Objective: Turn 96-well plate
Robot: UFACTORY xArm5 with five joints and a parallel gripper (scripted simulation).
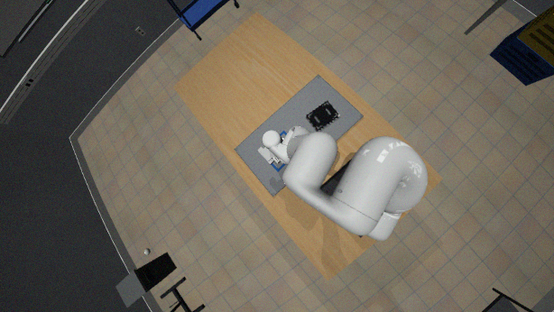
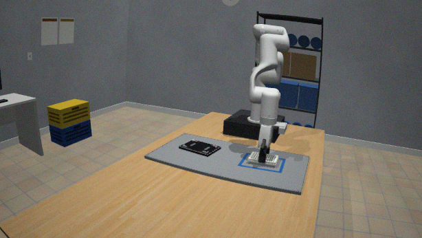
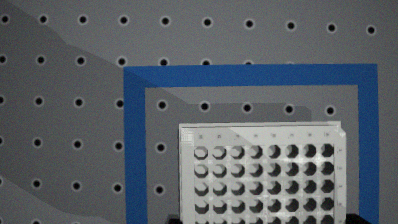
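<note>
Now: hand 32 cm to the left of the black plate nest, 3 cm above it and 2 cm past it. Also, from my hand: A1 mark (38 cm to the right, 9 cm behind, 2 cm below); then white 96-well plate (1 cm below).
</note>
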